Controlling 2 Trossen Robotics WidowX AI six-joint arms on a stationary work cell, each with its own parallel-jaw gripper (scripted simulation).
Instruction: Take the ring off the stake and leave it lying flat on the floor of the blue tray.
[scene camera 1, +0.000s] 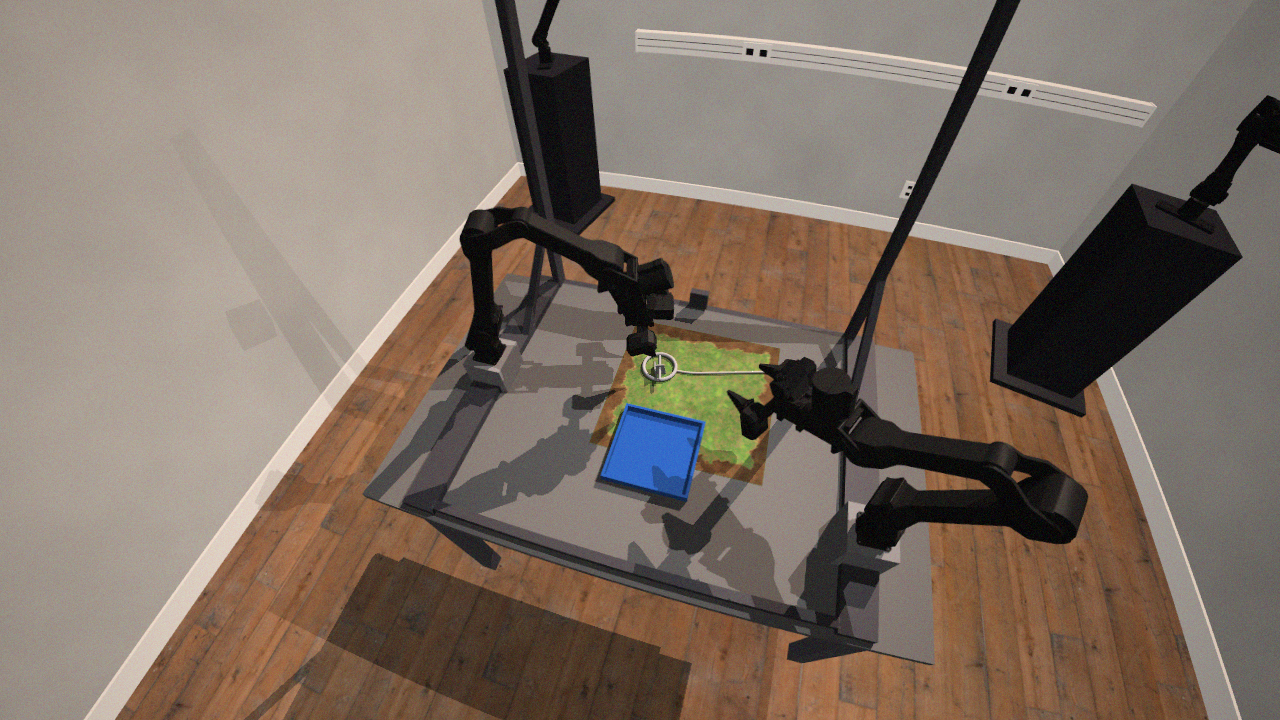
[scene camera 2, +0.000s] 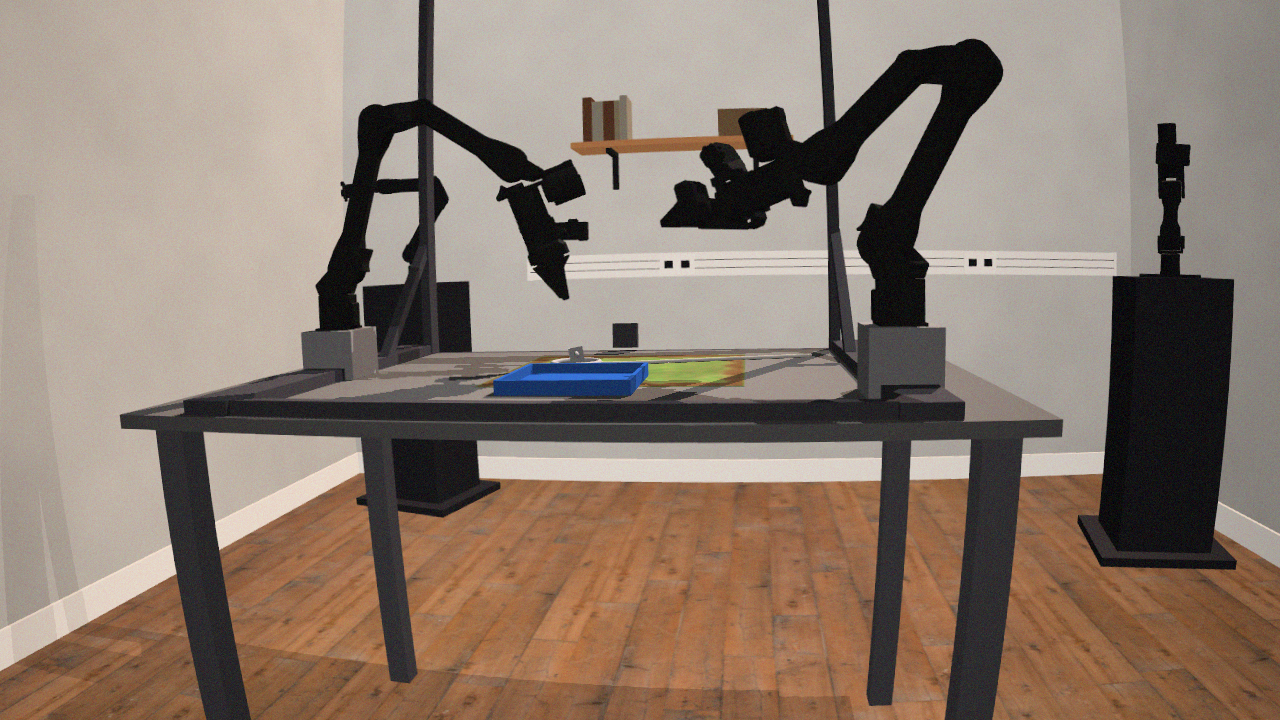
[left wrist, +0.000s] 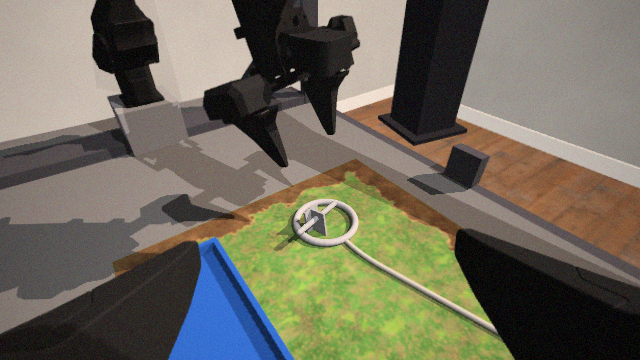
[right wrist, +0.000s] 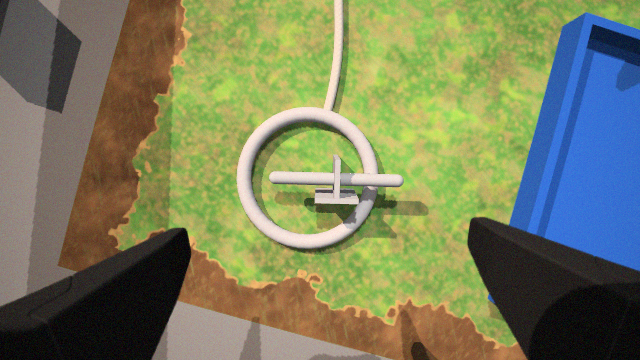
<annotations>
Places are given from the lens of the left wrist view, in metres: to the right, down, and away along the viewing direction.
my left gripper (left wrist: 329, 246): 0.00, 0.02, 0.11
my right gripper (left wrist: 309, 149): -0.01, -0.04, 0.39
white ring (left wrist: 348, 235): 0.04, 0.07, 0.42
dark block (left wrist: 466, 164): 0.23, -0.02, 0.50
The marked spots on the dark block and the white ring are 0.23 m apart.
</annotations>
